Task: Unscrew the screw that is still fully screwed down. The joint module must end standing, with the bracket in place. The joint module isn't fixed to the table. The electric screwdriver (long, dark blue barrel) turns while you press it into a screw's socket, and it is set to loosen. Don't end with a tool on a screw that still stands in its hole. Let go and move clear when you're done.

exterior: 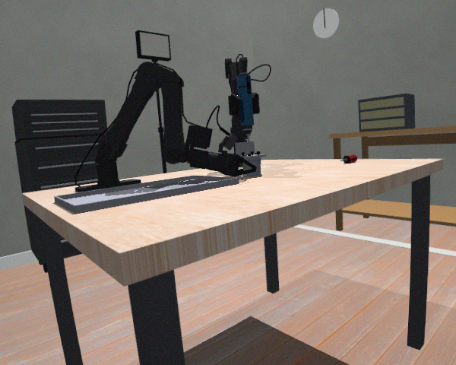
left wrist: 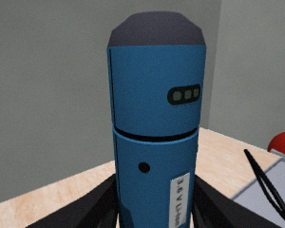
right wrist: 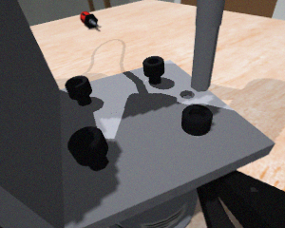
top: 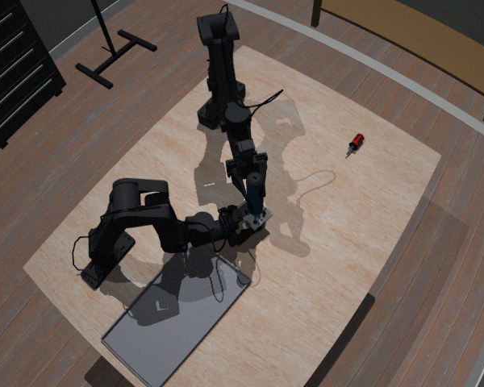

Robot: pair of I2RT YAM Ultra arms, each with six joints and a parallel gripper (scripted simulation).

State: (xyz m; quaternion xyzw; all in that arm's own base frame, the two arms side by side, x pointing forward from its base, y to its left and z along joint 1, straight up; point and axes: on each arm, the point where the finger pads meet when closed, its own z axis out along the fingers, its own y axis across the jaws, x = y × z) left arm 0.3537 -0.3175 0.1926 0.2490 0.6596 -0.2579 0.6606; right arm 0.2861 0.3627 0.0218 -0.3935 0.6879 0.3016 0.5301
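Now: the grey bracket 5 cm above my right hand. Also, from my right hand: shallow grey tray (35 cm to the right, 5 cm behind, 2 cm below); small red-handled screwdriver (41 cm to the left, 15 cm ahead, 1 cm below).
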